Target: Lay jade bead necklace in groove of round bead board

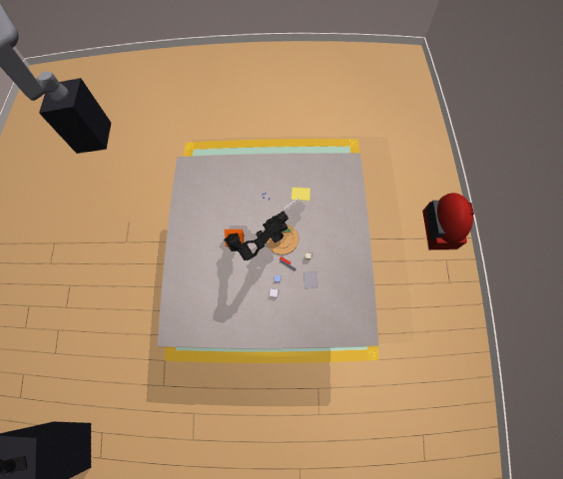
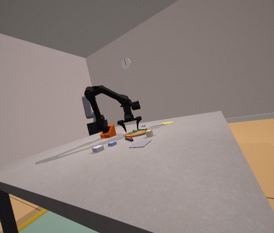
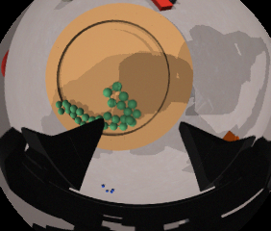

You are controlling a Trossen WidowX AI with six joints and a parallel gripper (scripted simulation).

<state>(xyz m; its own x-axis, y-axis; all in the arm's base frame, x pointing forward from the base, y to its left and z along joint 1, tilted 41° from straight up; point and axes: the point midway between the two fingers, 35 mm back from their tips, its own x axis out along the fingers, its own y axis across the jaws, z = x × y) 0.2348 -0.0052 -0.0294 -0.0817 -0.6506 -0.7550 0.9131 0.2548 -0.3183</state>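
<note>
The round wooden bead board is 60 mm ahead of my gripper tip, 20 mm to the right of it and 10 mm below it. Also, from my gripper tip: beige cube 210 mm ahead, 150 mm to the right; red-handled tool 70 mm ahead, 180 mm to the right, 10 mm below; blue block 10 mm ahead, 270 mm to the right, 10 mm below.
</note>
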